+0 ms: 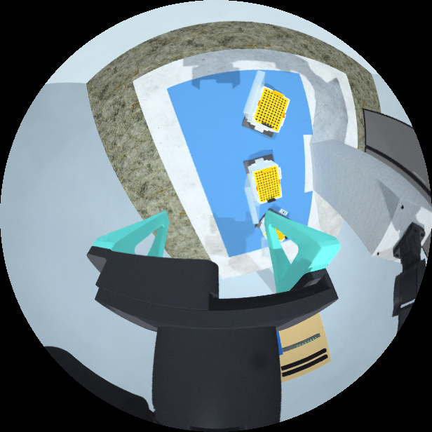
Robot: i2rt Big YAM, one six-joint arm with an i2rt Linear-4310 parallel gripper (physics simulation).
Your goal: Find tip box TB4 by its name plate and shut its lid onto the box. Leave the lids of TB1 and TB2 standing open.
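Note:
My gripper (pixel 216 216) is open, with nothing between its teal fingers. The middle tip box, TB4 (pixel 267 184), has a yellow rack and stands ahead and to the right of the gap between the fingertips. Its clear lid (pixel 251 201) stands open on the box's left side. Its name plate is too edge-on to read. The far box, TB2 (pixel 271 110), also has its clear lid (pixel 254 94) standing open on its left. The near box, TB1 (pixel 281 234), is partly hidden behind the right finger; its small plate (pixel 283 212) shows, but its lid cannot be made out clearly.
The boxes stand in a row on a blue mat (pixel 210 140) with a pale border. A large grey block (pixel 350 180) stands close on the right, with a black cable (pixel 411 255) beside it. A dark panel (pixel 392 135) is at the far right. A tan board (pixel 302 345) lies at the lower right.

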